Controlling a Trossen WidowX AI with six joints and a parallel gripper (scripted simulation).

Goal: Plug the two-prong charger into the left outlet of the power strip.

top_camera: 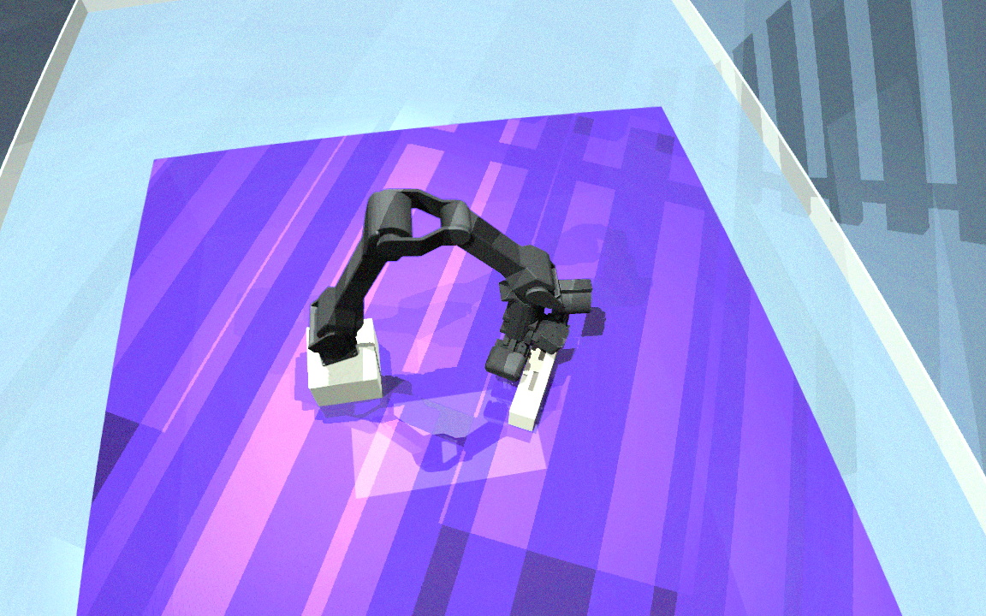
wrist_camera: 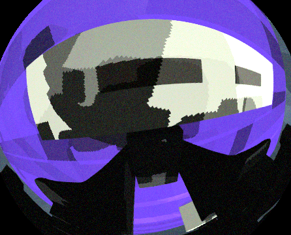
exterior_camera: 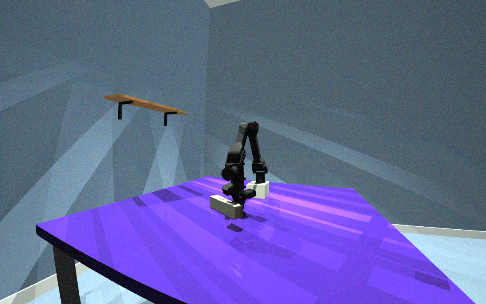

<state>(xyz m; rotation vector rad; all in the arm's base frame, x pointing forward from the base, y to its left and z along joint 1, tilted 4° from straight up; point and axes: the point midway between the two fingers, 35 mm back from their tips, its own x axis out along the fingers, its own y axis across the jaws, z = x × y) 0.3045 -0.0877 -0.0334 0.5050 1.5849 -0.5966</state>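
Now: gripper tip 1 cm to the left of the dark charger, 1 cm below it and 1 cm short of it.
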